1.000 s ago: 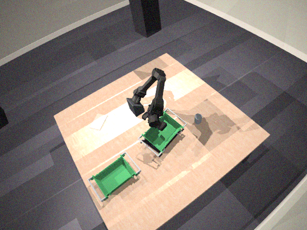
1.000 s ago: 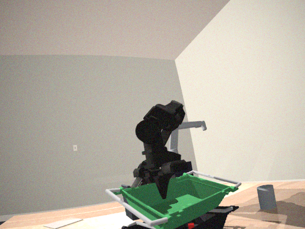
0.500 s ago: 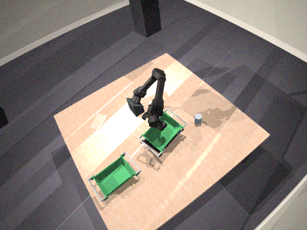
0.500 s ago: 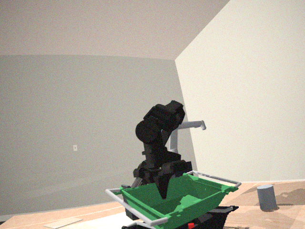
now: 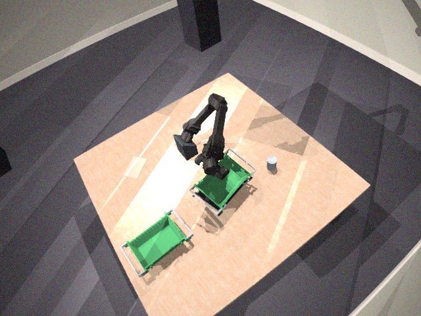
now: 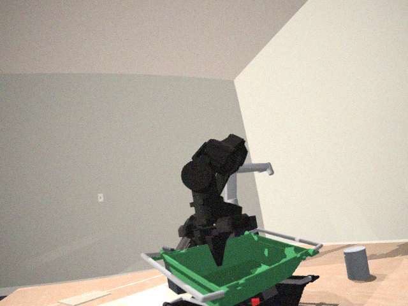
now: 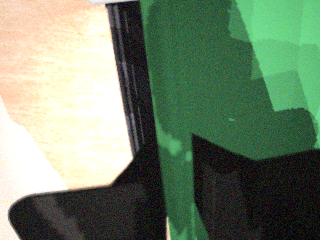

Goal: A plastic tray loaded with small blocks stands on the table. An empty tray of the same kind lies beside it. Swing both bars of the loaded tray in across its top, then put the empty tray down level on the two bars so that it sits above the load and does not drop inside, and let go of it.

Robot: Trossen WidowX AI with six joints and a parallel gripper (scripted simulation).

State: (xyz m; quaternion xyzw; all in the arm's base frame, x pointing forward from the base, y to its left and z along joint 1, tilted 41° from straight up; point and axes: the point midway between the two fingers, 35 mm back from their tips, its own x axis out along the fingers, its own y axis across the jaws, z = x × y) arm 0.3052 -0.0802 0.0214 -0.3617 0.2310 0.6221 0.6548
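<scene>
My gripper tip is now 70 mm short of the green tray, 10 mm to the right of it and 10 mm below it. The rest, counted from my gripper tip: flat pale sheet 450 mm behind, 270 mm to the right, 110 mm below.
</scene>
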